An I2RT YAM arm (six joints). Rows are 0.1 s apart.
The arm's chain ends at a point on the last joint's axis. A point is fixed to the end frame.
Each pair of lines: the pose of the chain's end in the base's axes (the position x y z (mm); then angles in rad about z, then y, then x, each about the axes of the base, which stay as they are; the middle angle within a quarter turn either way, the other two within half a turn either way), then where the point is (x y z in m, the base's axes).
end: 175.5, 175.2, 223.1, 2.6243, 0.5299, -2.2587
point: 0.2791 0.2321 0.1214
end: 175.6, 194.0, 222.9, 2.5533, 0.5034, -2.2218
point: 0.2788 0.2572 0.1246
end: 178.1, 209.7, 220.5, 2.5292, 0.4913, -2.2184
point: 0.2808 0.2744 0.1227
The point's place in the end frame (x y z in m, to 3 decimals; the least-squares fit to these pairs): -0.009 -0.054 0.146
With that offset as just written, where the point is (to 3 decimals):
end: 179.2, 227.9, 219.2, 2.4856, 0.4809, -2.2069
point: 0.282 0.295 0.123
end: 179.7, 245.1, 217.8, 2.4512, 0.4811, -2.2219
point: 0.284 0.311 0.122
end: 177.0, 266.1, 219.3, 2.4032, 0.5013, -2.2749
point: 0.285 0.326 0.124
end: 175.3, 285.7, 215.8, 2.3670, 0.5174, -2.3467
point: 0.286 0.338 0.119
